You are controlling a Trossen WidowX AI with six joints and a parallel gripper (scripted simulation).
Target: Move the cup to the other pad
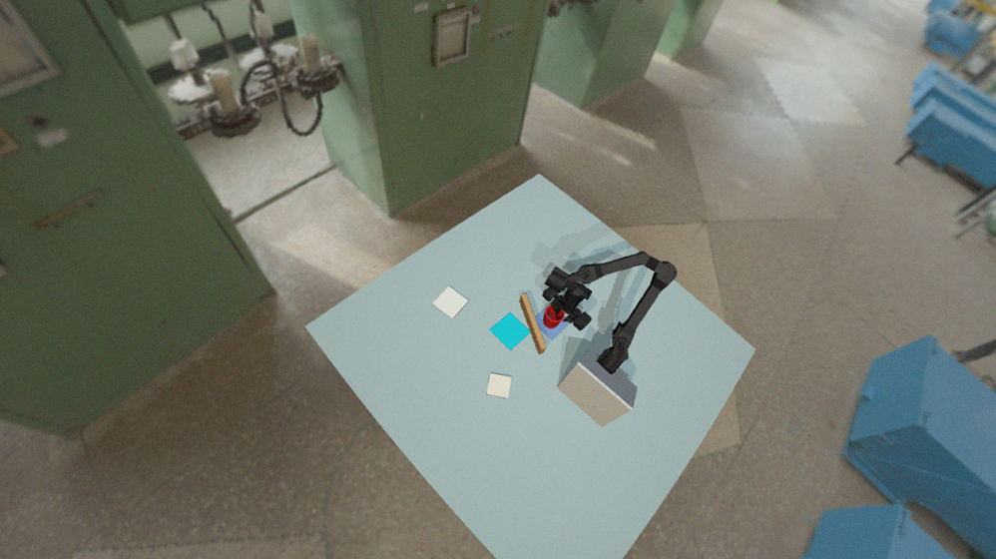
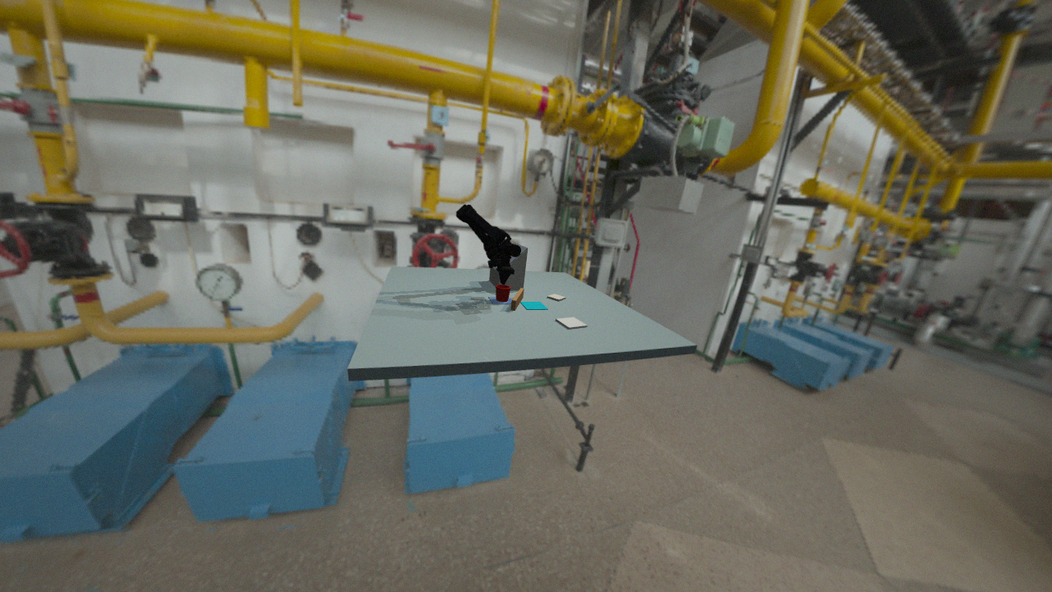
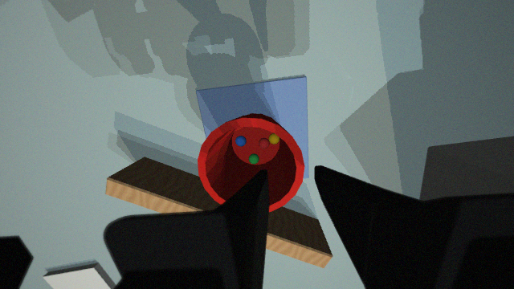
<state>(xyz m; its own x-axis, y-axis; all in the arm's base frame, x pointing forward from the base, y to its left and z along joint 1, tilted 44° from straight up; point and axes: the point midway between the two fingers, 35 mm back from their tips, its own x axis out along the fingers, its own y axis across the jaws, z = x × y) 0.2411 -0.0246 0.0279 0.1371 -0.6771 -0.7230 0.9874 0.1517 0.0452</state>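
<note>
My gripper tip is now 4 cm above the red cup and 3 cm short of it. From my gripper tip the other things lie so: wooden bar 7 cm to the left, 7 cm below, 6 cm ahead; then blue pad 9 cm below, 3 cm ahead.
</note>
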